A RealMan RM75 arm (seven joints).
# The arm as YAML. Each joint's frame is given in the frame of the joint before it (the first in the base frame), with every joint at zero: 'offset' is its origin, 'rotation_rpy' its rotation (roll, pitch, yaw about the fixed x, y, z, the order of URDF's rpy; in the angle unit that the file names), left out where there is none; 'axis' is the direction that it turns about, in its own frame. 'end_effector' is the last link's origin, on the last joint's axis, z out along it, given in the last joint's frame.
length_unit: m
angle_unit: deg
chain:
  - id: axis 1
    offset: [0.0, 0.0, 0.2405]
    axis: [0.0, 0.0, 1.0]
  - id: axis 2
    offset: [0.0, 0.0, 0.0]
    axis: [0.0, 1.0, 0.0]
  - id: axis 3
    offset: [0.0, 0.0, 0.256]
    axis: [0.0, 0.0, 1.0]
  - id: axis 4
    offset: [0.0, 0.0, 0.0]
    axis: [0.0, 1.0, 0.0]
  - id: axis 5
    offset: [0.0, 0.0, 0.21]
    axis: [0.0, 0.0, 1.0]
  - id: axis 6
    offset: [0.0, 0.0, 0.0]
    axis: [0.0, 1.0, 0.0]
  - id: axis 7
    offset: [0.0, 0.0, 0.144]
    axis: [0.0, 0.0, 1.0]
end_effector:
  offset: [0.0, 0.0, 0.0]
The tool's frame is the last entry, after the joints.
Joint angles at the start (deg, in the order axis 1, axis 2, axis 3, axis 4, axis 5, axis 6, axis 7):
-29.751 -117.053 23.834 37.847 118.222 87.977 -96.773
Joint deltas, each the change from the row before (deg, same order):
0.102 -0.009 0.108 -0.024 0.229 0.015 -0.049
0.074 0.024 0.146 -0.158 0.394 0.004 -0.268
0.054 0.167 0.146 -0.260 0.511 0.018 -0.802
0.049 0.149 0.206 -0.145 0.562 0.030 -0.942
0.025 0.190 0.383 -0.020 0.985 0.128 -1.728
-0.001 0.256 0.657 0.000 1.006 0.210 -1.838
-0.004 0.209 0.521 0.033 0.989 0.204 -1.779
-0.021 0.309 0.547 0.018 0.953 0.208 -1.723
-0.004 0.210 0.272 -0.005 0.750 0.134 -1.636
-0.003 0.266 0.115 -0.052 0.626 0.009 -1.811
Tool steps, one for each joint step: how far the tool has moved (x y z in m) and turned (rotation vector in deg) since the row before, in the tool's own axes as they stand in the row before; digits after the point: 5 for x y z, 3 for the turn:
-0.00141 0.00002 -0.00021 0.013 -0.329 -0.110
-0.00201 0.00001 0.00005 -0.029 -0.538 -0.386
-0.00193 -0.00045 -0.00049 0.022 -0.682 -0.897
-0.00178 -0.00041 -0.00045 0.042 -0.772 -0.924
-0.00232 -0.00037 -0.00050 0.046 -1.345 -1.486
-0.00221 -0.00016 -0.00032 -0.033 -1.622 -1.429
-0.00210 -0.00025 -0.00038 0.048 -1.478 -1.420
-0.00159 -0.00060 -0.00088 0.144 -1.472 -1.303
-0.00135 -0.00066 -0.00081 0.190 -1.007 -1.411
-0.00072 -0.00124 -0.00137 0.360 -0.710 -1.657

